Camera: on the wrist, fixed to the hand. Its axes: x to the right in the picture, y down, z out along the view.
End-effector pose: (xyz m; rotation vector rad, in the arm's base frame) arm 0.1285 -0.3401 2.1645 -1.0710 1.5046 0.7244
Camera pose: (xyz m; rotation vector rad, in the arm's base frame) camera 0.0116 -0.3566 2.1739 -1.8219 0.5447 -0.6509
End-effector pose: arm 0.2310 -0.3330 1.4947 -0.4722 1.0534 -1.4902
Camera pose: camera 0.2366 -0.2953 1.3826 0.9734 -0.6459 2.7346
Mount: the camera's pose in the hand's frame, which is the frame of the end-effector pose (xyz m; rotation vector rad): -0.0060 0.0985 -0.0655 0.1495 0.3167 -1.5496
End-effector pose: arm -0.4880 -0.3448 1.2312 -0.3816 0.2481 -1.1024
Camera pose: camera -0.4350 -0.3119 1.1305 -0.2160 0.1100 -2.6993
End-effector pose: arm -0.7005 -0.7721 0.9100 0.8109 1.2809 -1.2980
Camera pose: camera -0.6186 -0.6912 0.8820 0.0648 -1.9389 2.2106
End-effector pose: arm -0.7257 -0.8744 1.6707 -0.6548 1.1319 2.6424
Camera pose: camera -0.7330 -0.9898 1.6965 -1.2301 0.4263 1.1384
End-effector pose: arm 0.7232 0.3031 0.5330 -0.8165 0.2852 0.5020
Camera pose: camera 0.6626 0.3088 0.4314 -0.7425 -0.0767 -1.0915
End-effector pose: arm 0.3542 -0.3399 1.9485 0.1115 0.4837 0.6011
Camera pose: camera 0.2684 -0.2648 1.9166 -0.2252 0.7557 -0.9524
